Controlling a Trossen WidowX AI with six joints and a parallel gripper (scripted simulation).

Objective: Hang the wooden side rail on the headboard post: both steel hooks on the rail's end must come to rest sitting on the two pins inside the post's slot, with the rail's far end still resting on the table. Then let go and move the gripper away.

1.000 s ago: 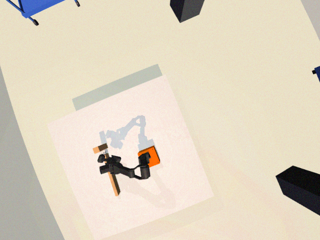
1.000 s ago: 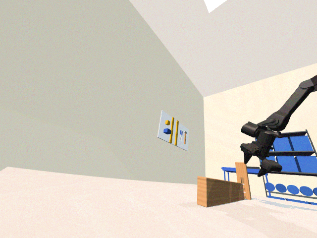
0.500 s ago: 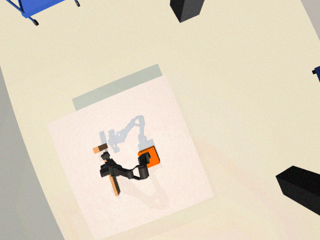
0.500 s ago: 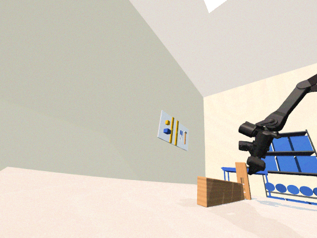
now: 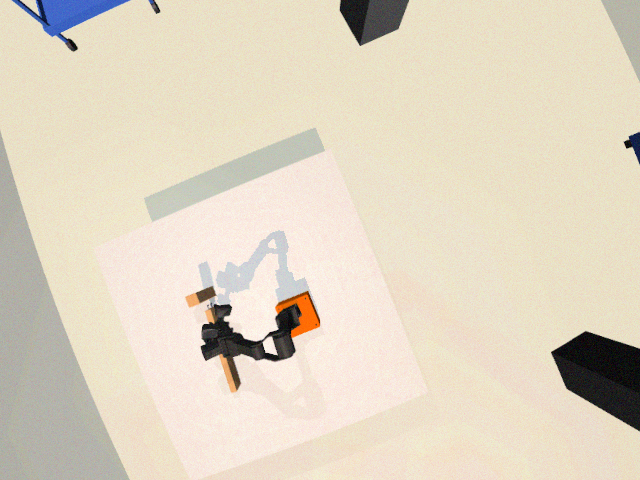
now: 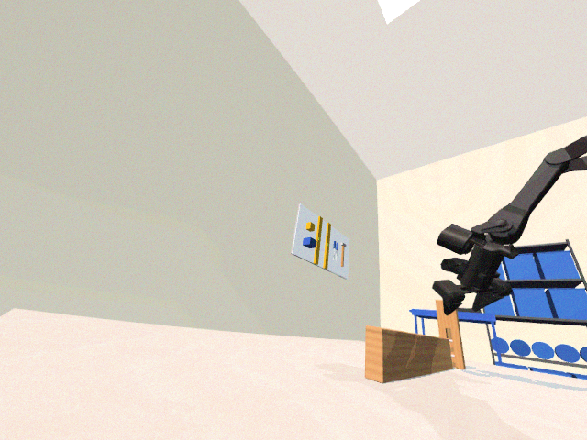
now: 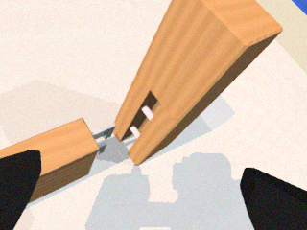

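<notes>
My gripper tip is now 30 mm short of the wooden headboard post, 90 mm to the left of it and 60 mm above it.
</notes>
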